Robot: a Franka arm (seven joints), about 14 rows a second.
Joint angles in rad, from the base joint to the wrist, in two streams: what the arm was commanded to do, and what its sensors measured. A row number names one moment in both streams.
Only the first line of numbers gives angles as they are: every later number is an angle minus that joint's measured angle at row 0.
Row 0, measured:
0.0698, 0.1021, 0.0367, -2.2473, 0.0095, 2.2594, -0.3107
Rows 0 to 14, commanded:
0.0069, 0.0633, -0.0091, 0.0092, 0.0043, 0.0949, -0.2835
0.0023, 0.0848, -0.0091, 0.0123, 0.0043, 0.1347, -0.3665
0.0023, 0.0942, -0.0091, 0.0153, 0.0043, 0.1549, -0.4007
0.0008, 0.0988, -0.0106, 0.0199, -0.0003, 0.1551, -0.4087
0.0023, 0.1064, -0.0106, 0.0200, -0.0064, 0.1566, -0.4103
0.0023, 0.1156, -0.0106, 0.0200, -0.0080, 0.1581, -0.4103
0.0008, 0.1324, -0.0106, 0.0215, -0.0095, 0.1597, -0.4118
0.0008, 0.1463, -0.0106, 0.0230, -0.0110, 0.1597, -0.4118
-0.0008, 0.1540, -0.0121, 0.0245, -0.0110, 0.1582, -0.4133
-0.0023, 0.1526, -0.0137, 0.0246, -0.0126, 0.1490, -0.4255
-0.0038, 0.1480, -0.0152, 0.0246, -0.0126, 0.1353, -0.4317
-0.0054, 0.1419, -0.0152, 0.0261, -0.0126, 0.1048, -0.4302
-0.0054, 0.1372, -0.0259, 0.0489, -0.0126, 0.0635, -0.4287
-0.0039, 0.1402, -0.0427, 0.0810, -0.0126, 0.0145, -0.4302
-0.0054, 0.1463, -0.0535, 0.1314, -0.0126, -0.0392, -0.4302
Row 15, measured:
-0.0015, 0.1421, -0.0302, 0.0458, -0.0049, 0.0594, -0.4097
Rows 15 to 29, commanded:
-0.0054, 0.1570, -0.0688, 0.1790, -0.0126, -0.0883, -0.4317
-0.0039, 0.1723, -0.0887, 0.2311, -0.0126, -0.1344, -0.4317
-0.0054, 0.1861, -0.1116, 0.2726, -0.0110, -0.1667, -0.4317
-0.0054, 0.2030, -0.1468, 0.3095, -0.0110, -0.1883, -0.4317
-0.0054, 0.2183, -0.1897, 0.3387, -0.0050, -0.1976, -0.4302
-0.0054, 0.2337, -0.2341, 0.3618, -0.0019, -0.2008, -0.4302
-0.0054, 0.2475, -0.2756, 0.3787, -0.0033, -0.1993, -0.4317
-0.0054, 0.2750, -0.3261, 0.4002, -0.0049, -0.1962, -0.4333
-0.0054, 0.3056, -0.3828, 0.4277, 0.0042, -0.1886, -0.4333
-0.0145, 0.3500, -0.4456, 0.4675, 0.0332, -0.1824, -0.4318
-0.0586, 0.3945, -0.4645, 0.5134, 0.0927, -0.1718, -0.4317
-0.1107, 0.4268, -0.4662, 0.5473, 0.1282, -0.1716, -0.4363
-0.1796, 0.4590, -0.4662, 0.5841, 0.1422, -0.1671, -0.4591
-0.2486, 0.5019, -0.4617, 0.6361, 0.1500, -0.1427, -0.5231
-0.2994, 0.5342, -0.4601, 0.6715, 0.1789, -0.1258, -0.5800
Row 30, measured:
-0.2026, 0.4433, -0.4695, 0.5519, 0.1263, -0.1298, -0.4920
